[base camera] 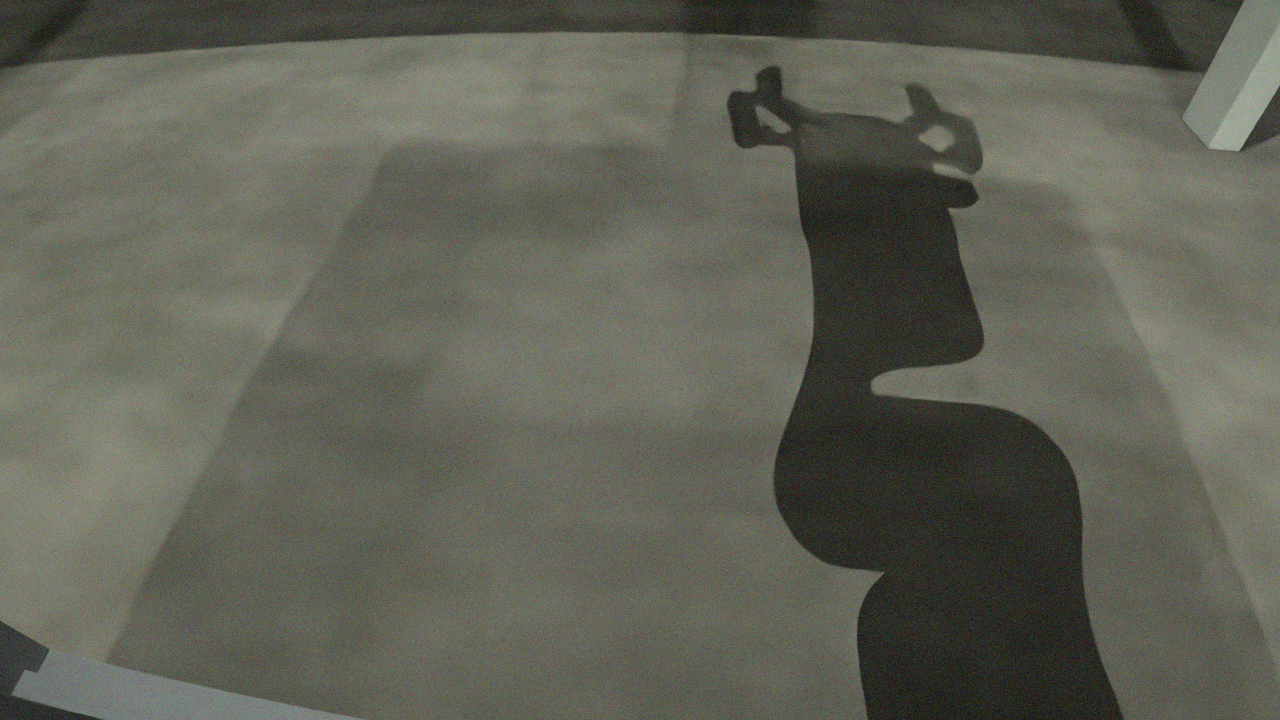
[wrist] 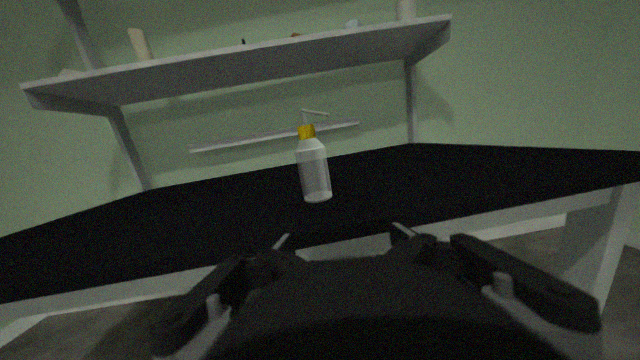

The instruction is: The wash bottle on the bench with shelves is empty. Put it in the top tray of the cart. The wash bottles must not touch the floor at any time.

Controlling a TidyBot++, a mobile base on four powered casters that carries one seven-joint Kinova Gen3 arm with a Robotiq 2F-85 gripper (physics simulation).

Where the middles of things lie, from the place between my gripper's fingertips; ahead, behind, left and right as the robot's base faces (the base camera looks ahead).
My gripper is now 200 mm short of the white wash bottle point(wrist: 310, 153), 20 mm to the right of it and 60 mm below it.
